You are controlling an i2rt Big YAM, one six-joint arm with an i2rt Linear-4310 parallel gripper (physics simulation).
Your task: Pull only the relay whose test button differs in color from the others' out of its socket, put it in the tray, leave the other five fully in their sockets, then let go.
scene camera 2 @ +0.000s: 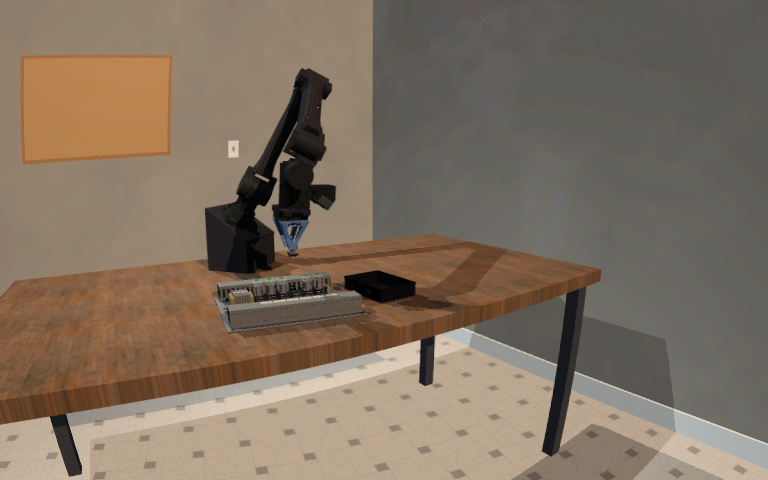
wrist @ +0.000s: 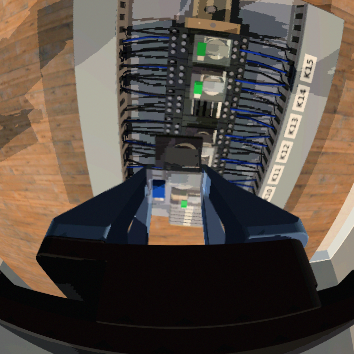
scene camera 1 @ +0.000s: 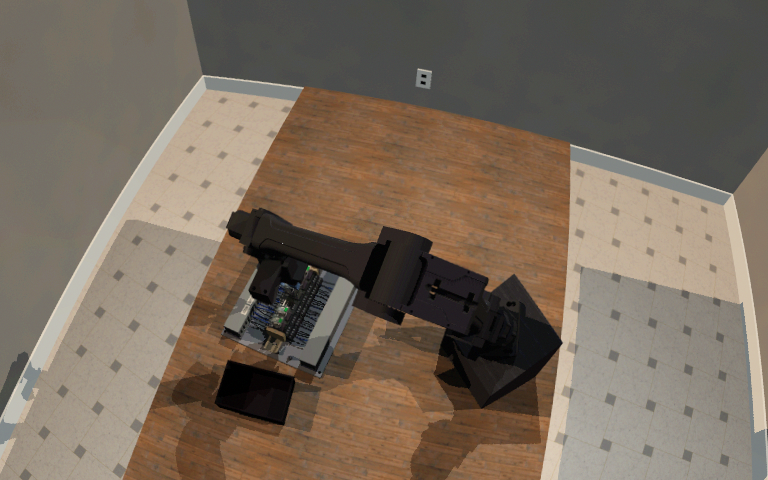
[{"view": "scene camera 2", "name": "gripper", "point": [289, 248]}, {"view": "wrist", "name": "gripper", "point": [175, 173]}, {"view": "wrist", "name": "green-button relay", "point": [207, 48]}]
